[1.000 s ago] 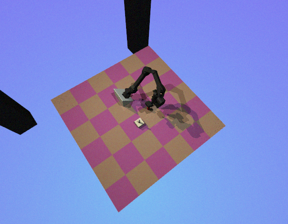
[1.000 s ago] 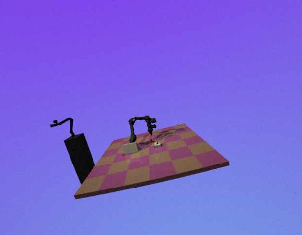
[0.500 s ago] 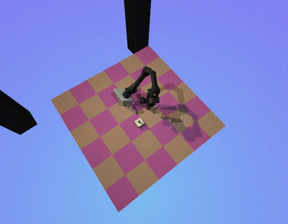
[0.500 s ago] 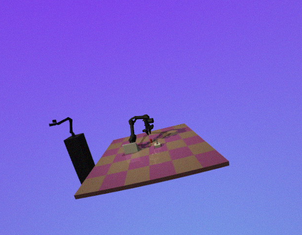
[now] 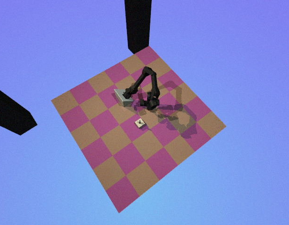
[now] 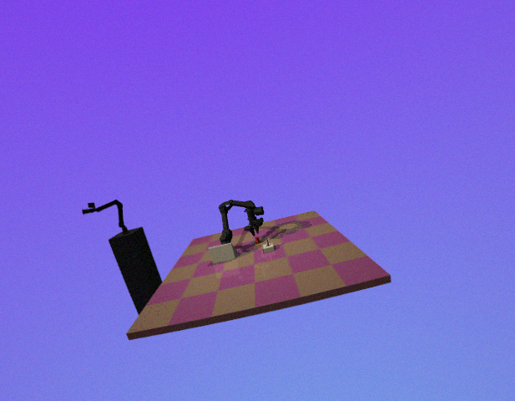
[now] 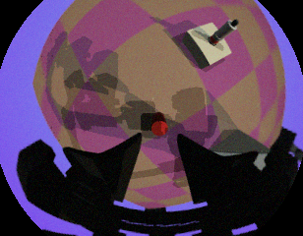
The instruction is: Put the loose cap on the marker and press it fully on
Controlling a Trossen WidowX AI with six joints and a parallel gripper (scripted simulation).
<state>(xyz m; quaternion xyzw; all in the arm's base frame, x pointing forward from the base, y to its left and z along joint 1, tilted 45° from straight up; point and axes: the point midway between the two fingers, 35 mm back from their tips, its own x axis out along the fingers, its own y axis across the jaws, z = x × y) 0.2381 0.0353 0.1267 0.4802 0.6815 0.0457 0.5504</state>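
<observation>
My gripper tip is now 5 cm above the red cap. Round my gripper tip: pale holder block: 17 cm to the right, 7 cm ahead, 6 cm below.
</observation>
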